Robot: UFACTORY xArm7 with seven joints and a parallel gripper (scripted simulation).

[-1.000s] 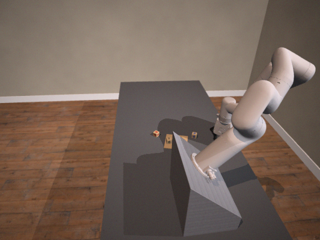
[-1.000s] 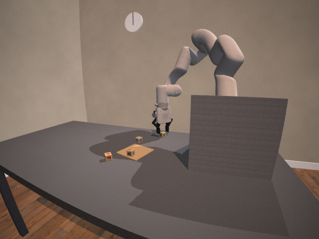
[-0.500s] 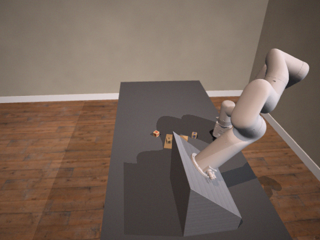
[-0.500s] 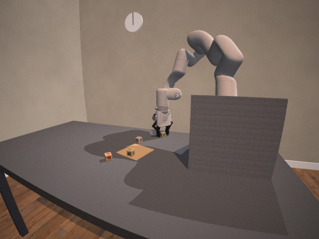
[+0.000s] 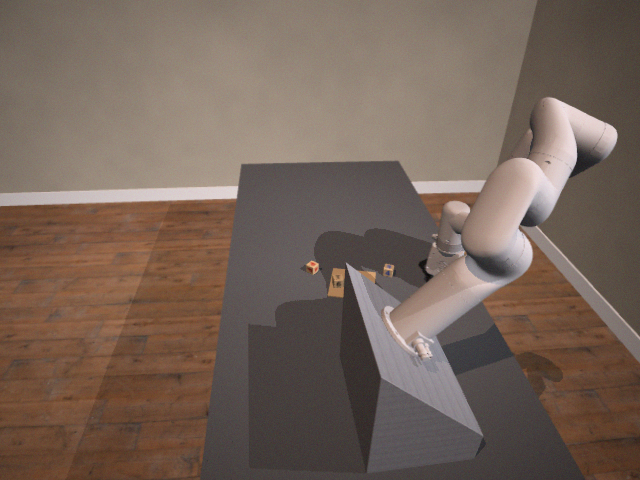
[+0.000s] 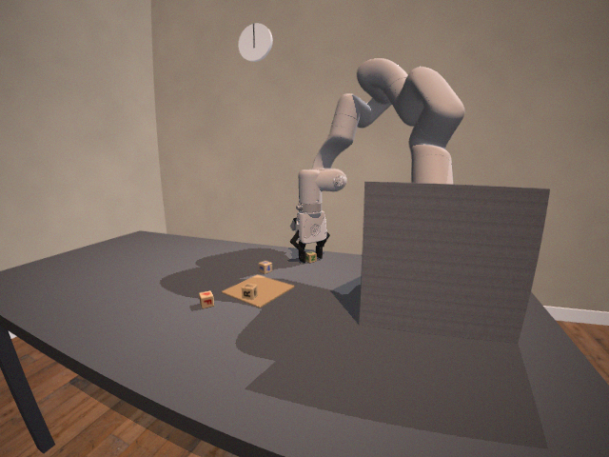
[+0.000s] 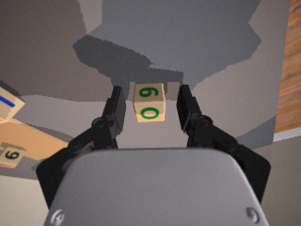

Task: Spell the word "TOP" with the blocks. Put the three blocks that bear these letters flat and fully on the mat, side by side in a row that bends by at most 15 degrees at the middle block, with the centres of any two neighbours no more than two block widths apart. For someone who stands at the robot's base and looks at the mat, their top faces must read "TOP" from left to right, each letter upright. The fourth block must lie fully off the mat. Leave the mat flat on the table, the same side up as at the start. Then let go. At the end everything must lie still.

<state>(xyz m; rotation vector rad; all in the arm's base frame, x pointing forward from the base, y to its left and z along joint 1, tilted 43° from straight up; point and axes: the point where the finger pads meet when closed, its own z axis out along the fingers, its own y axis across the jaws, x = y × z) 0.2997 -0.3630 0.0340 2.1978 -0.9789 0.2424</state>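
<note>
The tan mat is 10 cm ahead of my hand, 25 cm to the left of it and 2 cm below it. From my hand the other things lie so: blue-lettered block (12 cm ahead, 12 cm to the left, 1 cm below).
</note>
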